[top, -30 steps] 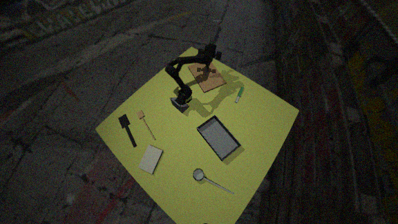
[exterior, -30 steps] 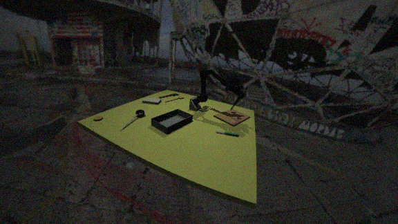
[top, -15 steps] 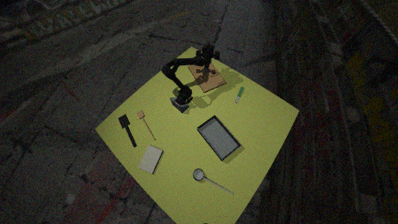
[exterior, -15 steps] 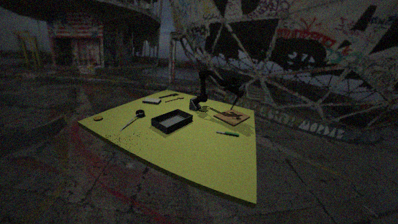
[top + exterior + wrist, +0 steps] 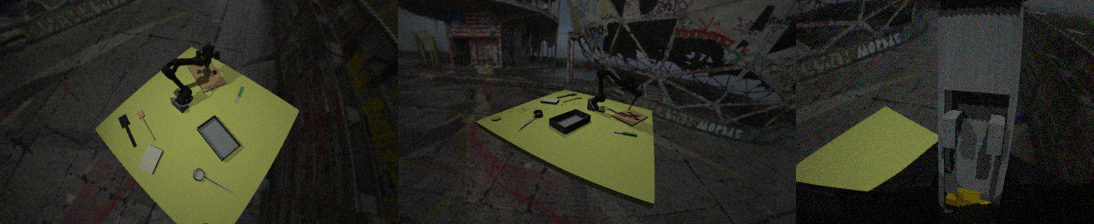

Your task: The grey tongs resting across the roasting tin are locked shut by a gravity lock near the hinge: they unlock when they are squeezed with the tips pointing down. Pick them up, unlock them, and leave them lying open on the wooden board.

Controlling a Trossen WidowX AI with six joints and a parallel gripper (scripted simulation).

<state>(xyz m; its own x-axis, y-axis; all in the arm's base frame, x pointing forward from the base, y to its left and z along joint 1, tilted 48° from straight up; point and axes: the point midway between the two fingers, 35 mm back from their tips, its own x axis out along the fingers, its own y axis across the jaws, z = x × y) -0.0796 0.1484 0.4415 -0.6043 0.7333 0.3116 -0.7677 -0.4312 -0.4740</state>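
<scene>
My gripper tip is now 240 mm above the wooden board, 40 mm to the left of it and 30 mm short of it. Round my gripper tip: green-handled tool (400 mm ahead, 240 mm below, 20 mm to the right); then yellow lock piece (30 mm to the right, 20 mm ahead, 10 mm above); then roasting tin (510 mm ahead, 450 mm to the right, 220 mm below).
</scene>
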